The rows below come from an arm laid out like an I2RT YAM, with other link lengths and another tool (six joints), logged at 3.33 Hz.
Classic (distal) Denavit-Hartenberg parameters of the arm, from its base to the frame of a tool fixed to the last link. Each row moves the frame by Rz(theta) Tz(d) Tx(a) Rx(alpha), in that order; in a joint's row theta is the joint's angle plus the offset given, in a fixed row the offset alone. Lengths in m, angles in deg.
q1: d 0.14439  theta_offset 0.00  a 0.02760  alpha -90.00
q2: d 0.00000  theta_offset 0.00  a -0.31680  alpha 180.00
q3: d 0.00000  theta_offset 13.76  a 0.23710  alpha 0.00
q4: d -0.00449  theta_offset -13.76  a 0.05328  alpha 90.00
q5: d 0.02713  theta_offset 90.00  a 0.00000  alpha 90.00
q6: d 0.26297  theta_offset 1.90  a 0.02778  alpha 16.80
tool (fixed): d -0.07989  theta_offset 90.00  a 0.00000  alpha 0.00
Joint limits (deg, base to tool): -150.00..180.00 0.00..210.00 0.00..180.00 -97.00..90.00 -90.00..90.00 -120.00..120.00
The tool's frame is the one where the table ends.
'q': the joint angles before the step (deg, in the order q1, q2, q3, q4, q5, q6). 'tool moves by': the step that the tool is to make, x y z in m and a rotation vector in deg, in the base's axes. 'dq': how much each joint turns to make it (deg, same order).
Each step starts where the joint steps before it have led.
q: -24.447 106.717 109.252 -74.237 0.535 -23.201
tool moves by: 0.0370 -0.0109 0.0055 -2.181 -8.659 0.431
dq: 0.001 0.226 -0.260 9.273 -1.639 0.220
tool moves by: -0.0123 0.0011 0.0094 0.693 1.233 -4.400
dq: 0.174 0.022 2.868 -4.246 1.923 4.152
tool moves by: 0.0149 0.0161 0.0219 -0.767 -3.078 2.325
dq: 2.718 0.124 4.894 -1.644 -0.258 0.574
